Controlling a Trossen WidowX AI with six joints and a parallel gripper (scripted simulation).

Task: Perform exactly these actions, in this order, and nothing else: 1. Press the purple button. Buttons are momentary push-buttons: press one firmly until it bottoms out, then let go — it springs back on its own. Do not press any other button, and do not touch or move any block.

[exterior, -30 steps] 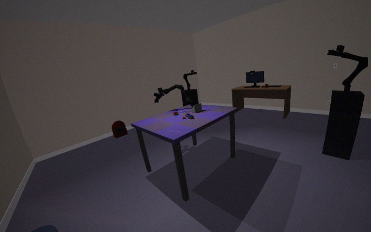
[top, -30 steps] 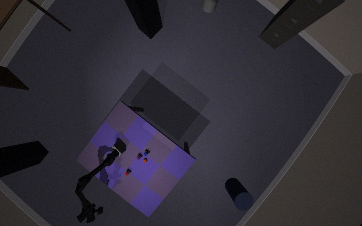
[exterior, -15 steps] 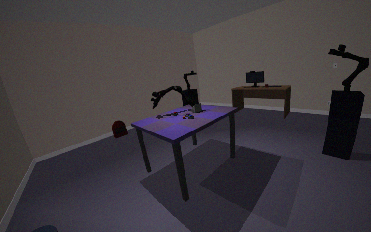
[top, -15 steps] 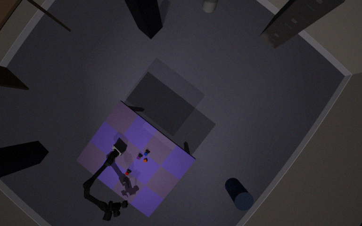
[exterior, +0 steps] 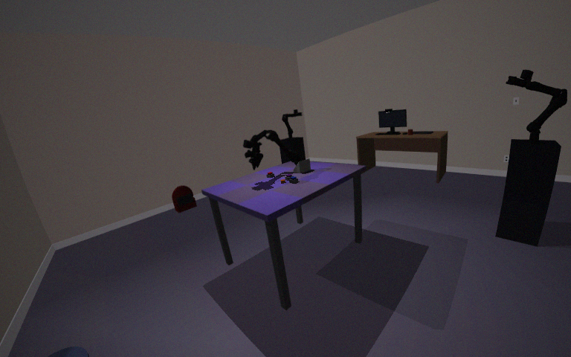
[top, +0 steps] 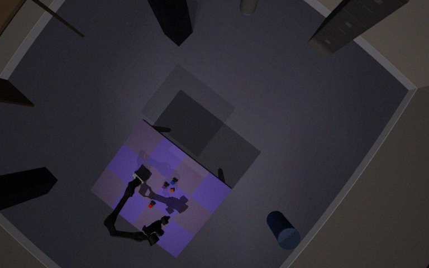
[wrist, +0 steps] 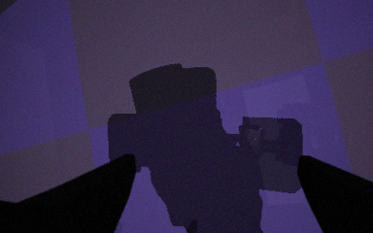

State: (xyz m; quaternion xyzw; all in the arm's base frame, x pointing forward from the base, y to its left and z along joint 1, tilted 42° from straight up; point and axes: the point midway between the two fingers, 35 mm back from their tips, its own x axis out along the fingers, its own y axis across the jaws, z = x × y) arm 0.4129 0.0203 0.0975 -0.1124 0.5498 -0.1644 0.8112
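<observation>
Right now the purple button is 21 cm behind my gripper tip, 14 cm to the left of it and 9 cm below it. From my gripper tip the other things lie so: red button: 18 cm behind, 9 cm to the right, 9 cm below.
</observation>
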